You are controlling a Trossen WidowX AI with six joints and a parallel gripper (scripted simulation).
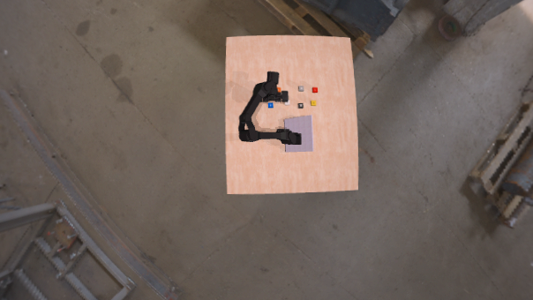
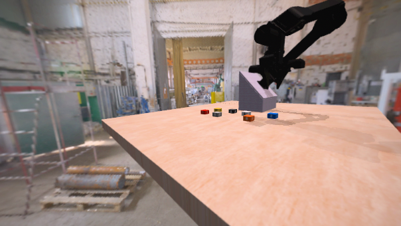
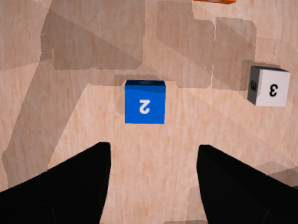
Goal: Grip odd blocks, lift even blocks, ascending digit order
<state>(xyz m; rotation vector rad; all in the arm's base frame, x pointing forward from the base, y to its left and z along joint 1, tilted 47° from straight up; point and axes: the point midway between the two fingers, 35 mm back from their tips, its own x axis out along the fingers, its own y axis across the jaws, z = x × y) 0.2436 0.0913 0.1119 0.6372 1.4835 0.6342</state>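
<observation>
Now: gripper tip 10 mm short of the white block, 110 mm to the left of it and 110 mm above it. Also, from my gripper tip: blue block: 10 mm behind, 110 mm below; then dark block: 20 mm behind, 200 mm to the right, 110 mm below; then orange block: 90 mm ahead, 50 mm to the right, 110 mm below.
</observation>
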